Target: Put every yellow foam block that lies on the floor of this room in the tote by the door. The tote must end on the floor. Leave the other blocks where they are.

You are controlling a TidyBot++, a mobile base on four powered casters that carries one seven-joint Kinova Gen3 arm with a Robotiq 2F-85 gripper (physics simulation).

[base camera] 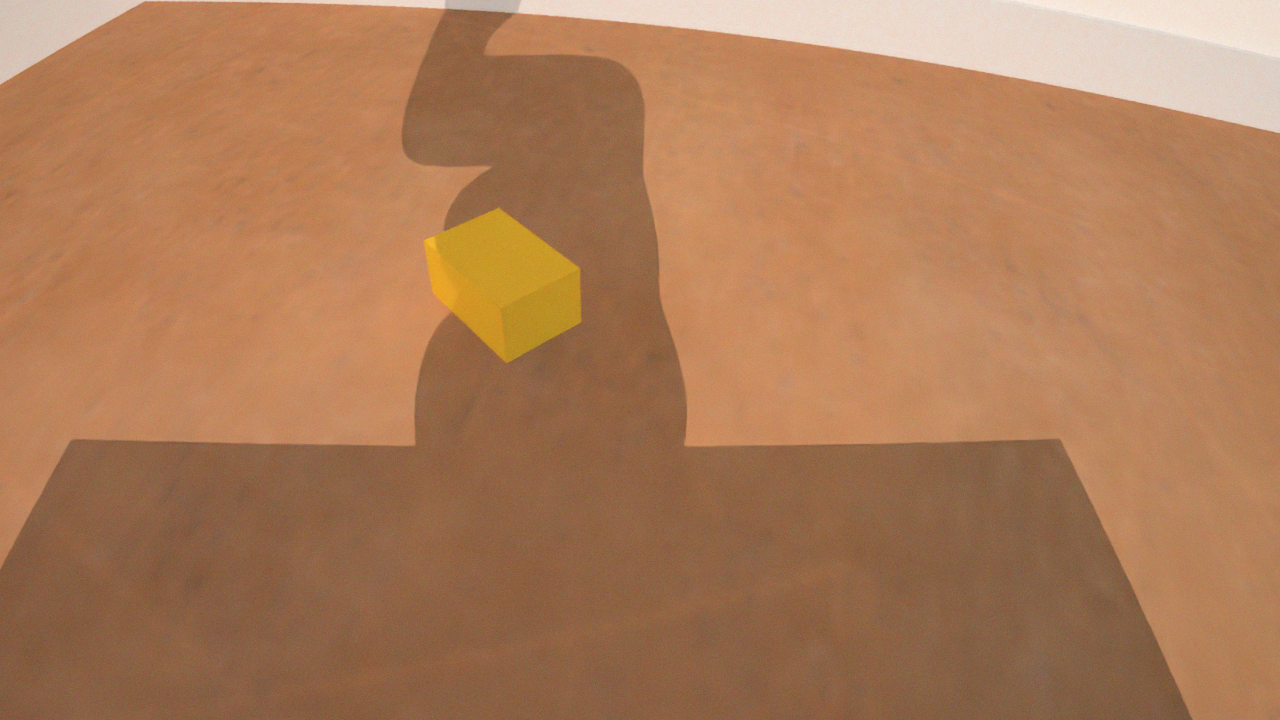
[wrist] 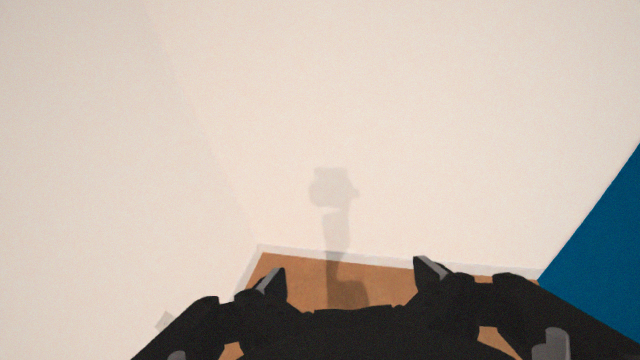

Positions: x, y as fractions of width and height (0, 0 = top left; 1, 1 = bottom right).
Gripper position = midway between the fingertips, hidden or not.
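You'd find my gripper (wrist: 0.54, 0.77) here, and there's a yellow foam block (base camera: 0.40, 0.40) as well.
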